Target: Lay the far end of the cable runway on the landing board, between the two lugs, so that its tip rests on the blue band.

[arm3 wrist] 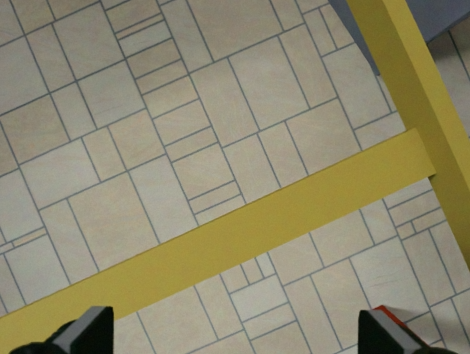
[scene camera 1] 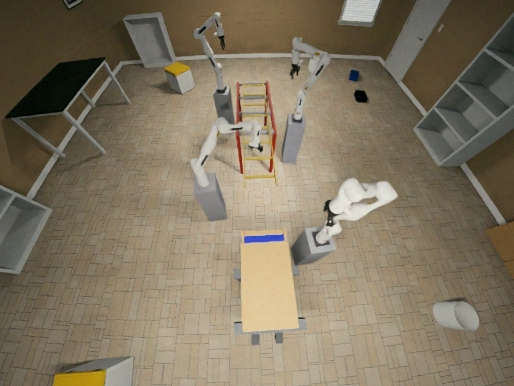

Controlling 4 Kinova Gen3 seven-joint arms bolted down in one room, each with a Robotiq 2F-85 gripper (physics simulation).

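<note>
The yellow cable runway (arm3 wrist: 250, 218) (scene camera 1: 260, 176) looks like a ladder; in scene camera 1 it runs along the red frame, its near end sticking out past it, apart from the landing board (scene camera 1: 267, 287). The blue band (scene camera 1: 263, 239) crosses the board's far end; the lugs are too small to tell clearly. Arm3's gripper (arm3 wrist: 236, 327) is open, with a rung and a side rail below and ahead of it. In scene camera 1, the middle-left arm's gripper (scene camera 1: 256, 148) is over the runway. The back-left, back-right and front-right arms' grippers are away from it, their fingers too small to judge.
The red frame (scene camera 1: 273, 145) stands between grey pedestals. The front-right pedestal (scene camera 1: 306, 249) is close beside the landing board; the middle-left pedestal (scene camera 1: 210, 200) stands left of the gap between runway and board. A white bin (scene camera 1: 447, 315) is at the lower right. A grey pedestal corner shows in the wrist view.
</note>
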